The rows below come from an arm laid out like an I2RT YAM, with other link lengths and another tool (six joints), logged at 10 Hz.
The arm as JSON. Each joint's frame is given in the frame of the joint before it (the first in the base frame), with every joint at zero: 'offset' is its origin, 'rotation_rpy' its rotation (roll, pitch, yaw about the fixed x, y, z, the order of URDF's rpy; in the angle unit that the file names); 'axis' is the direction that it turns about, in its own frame. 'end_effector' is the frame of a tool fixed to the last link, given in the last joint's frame.
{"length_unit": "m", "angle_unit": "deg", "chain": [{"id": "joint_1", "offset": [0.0, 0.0, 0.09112], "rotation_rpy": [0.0, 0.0, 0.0], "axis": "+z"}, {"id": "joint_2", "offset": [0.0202, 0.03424, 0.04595], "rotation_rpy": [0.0, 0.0, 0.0], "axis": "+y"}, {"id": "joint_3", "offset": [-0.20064, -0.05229, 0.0], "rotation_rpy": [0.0, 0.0, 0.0], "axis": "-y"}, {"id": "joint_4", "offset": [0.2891, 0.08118, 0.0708], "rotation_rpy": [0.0, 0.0, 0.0], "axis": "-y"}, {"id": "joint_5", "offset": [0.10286, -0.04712, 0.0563], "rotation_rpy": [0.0, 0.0, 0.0], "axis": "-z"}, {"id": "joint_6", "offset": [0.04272, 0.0, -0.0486], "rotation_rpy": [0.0, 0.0, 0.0], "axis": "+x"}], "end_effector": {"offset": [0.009, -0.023, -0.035], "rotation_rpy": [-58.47, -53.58, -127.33]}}
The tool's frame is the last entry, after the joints.
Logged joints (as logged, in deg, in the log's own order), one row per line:
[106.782, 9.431, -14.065, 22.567, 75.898, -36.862]
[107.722, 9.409, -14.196, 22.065, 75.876, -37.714]
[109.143, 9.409, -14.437, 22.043, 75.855, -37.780]
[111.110, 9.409, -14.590, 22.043, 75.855, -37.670]
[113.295, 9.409, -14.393, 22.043, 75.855, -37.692]
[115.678, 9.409, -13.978, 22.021, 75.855, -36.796]
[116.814, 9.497, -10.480, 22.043, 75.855, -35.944]
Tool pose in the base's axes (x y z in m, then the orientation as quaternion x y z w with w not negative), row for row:
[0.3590, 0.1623, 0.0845, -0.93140, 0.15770, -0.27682, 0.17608]
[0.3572, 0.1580, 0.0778, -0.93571, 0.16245, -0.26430, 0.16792]
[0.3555, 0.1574, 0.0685, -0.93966, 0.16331, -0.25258, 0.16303]
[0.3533, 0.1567, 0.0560, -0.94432, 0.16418, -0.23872, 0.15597]
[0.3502, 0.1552, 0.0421, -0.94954, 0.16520, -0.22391, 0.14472]
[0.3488, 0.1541, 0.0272, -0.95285, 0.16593, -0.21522, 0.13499]
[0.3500, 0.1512, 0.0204, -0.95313, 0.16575, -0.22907, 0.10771]
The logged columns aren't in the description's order. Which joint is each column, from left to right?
Columns, left to right: joint_2, joint_6, joint_5, joint_1, joint_3, joint_4.
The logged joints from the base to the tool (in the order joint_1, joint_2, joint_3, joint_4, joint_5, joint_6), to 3 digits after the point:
[22.567, 106.782, 75.898, -36.862, -14.065, 9.431]
[22.065, 107.722, 75.876, -37.714, -14.196, 9.409]
[22.043, 109.143, 75.855, -37.780, -14.437, 9.409]
[22.043, 111.110, 75.855, -37.670, -14.590, 9.409]
[22.043, 113.295, 75.855, -37.692, -14.393, 9.409]
[22.021, 115.678, 75.855, -36.796, -13.978, 9.409]
[22.043, 116.814, 75.855, -35.944, -10.480, 9.497]

